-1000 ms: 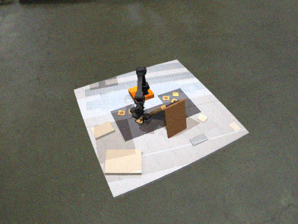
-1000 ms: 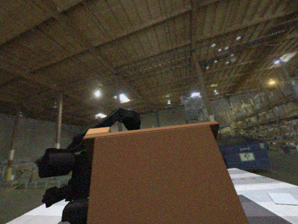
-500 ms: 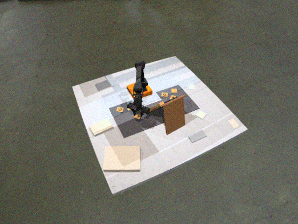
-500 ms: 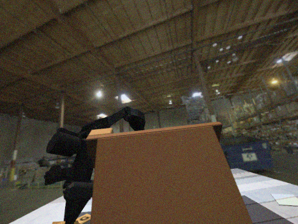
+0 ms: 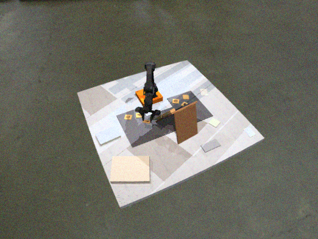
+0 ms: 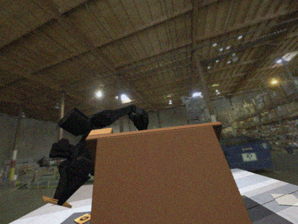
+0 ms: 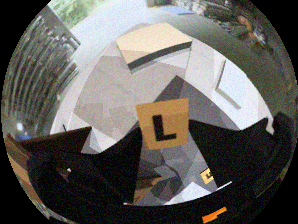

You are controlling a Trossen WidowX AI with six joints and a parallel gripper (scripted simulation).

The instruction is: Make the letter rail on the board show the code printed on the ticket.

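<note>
Right now the white ticket is 50 mm behind my gripper tip, 270 mm to the left of it and 70 mm below it. Also, from my gripper tip: dark mat: 150 mm behind, 220 mm to the left, 150 mm below; grey plate: 340 mm ahead, 390 mm to the left, 150 mm below.
</note>
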